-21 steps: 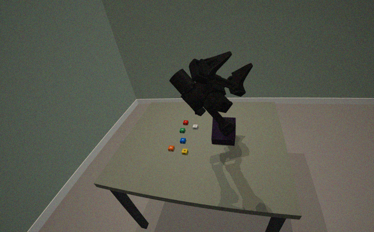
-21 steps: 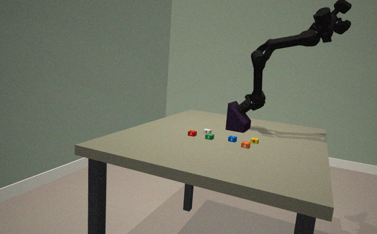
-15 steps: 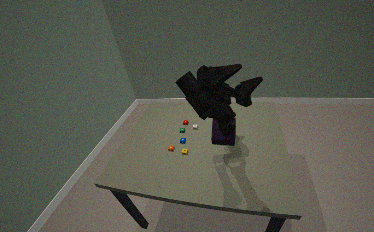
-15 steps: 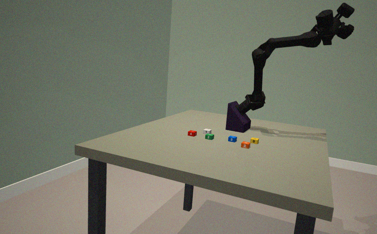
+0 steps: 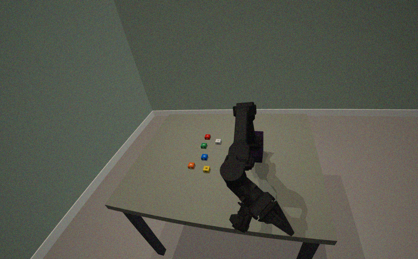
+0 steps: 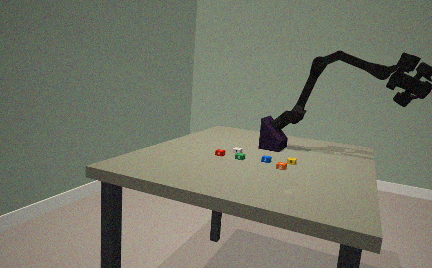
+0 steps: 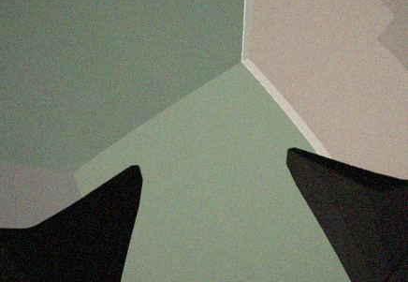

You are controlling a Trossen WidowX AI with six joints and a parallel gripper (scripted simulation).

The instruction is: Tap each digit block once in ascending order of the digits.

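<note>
Right now my gripper tip is 440 mm short of the yellow block, 410 mm to the left of it and 320 mm above it. The rest, counted from my gripper tip: blue block 490 mm ahead, 490 mm to the right, 320 mm below; then white block 450 mm ahead, 650 mm to the right, 320 mm below; then orange block 540 mm ahead, 410 mm to the right, 320 mm below.
</note>
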